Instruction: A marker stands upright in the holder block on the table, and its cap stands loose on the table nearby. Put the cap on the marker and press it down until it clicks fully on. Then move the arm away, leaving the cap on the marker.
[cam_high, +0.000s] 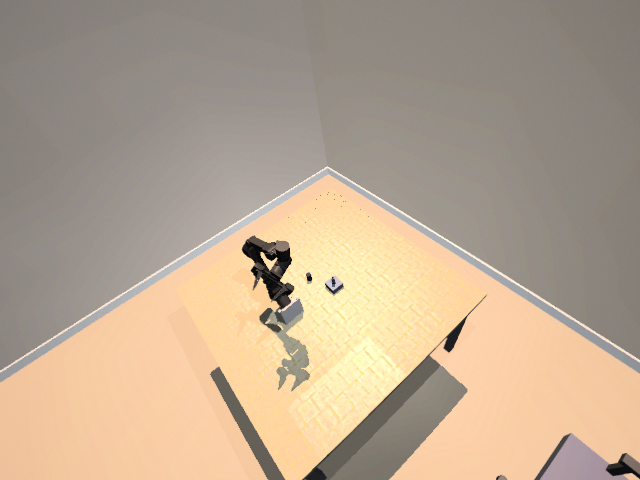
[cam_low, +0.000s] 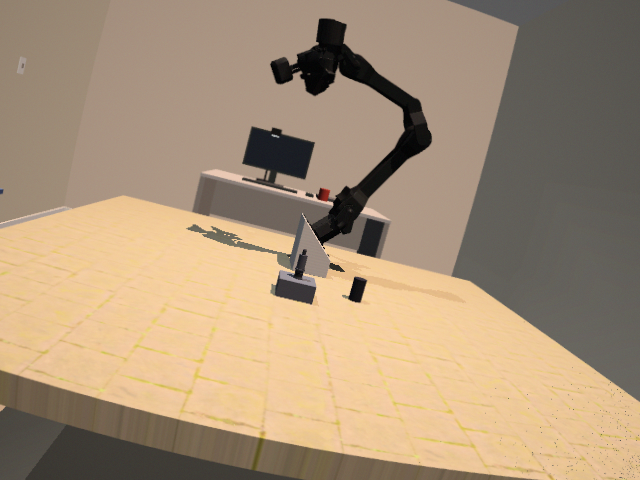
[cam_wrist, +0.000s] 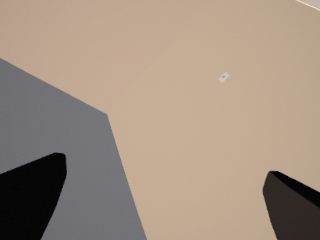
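My gripper tip is now 50 cm above the dark cap, 31 cm to the right of it and 30 cm short of it. From my gripper tip the other things lie so: grey holder block (51 cm below, 39 cm ahead, 18 cm to the left).
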